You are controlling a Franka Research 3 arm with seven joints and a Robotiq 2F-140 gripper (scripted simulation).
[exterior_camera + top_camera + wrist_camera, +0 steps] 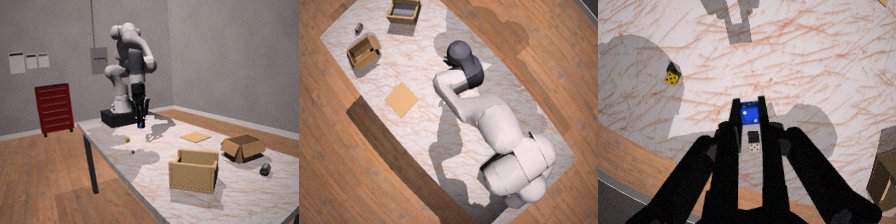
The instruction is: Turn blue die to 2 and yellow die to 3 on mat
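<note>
Now: the tan mat 33 cm to the left of my hand, 14 cm below it and 9 cm ahead of it. From my hand the other things lie so: yellow die (13 cm below, 12 cm behind, 4 cm to the right); white die (13 cm below, 10 cm to the right, 6 cm ahead); blue die (2 cm below).
</note>
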